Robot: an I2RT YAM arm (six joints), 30 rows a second.
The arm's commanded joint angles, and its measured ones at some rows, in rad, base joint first. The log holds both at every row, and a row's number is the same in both.
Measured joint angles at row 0:
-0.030, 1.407, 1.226, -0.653, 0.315, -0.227
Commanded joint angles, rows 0 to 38:
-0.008, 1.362, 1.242, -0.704, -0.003, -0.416
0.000, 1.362, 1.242, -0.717, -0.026, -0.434
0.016, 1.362, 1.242, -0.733, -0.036, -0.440
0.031, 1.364, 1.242, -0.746, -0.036, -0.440
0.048, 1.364, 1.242, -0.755, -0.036, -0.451
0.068, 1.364, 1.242, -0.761, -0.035, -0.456
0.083, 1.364, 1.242, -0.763, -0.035, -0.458
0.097, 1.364, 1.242, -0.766, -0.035, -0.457
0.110, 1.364, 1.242, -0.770, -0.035, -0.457
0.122, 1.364, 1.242, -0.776, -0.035, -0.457
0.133, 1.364, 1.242, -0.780, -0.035, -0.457
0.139, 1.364, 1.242, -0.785, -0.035, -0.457
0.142, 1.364, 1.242, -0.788, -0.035, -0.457
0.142, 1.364, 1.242, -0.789, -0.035, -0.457
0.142, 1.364, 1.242, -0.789, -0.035, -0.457
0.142, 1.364, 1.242, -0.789, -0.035, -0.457
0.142, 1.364, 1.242, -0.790, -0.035, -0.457
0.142, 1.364, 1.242, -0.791, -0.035, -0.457
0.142, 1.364, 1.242, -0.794, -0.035, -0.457
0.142, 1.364, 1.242, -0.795, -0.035, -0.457
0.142, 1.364, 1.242, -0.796, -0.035, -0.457
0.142, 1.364, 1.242, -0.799, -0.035, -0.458
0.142, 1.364, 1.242, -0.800, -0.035, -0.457
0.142, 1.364, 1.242, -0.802, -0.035, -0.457
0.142, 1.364, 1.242, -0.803, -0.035, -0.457
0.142, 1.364, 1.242, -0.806, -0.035, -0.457
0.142, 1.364, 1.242, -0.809, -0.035, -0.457
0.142, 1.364, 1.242, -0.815, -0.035, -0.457
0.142, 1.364, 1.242, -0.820, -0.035, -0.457
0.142, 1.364, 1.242, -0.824, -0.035, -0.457
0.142, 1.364, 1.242, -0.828, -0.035, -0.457
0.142, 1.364, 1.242, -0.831, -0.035, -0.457
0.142, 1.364, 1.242, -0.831, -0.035, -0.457
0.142, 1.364, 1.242, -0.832, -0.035, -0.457
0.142, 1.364, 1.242, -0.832, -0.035, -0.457
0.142, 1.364, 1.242, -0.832, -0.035, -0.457
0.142, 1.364, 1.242, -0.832, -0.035, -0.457
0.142, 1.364, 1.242, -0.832, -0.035, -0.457
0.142, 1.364, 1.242, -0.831, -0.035, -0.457
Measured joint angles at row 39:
0.138, 1.371, 1.228, -0.831, -0.019, -0.455
